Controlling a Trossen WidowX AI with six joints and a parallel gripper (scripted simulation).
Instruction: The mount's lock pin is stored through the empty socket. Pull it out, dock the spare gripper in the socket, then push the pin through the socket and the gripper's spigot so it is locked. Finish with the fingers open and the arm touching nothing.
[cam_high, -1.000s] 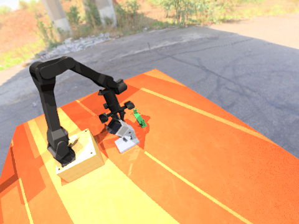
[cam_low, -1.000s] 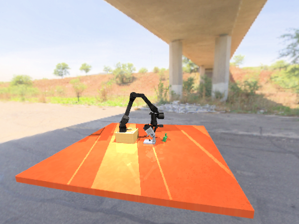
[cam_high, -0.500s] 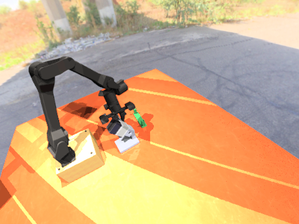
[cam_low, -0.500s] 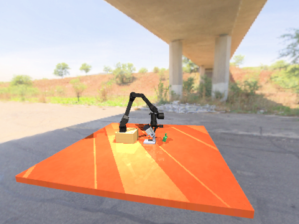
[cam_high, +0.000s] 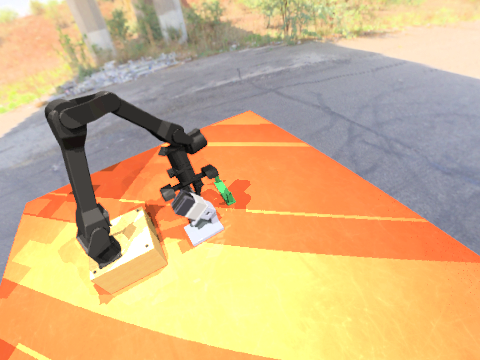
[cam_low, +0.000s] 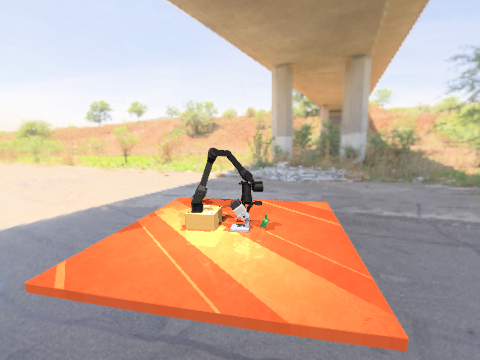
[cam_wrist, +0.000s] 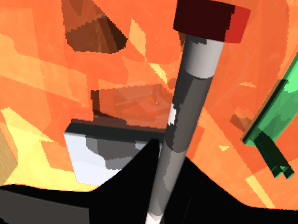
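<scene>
Right now my gripper tip is 70 mm to the left of the mount and 20 mm past it. The rest, counted from my gripper tip: green slanted bar: 110 mm ahead, 30 mm to the left, 30 mm below; then spare gripper: 70 mm to the right, 70 mm above, 30 mm behind.
</scene>
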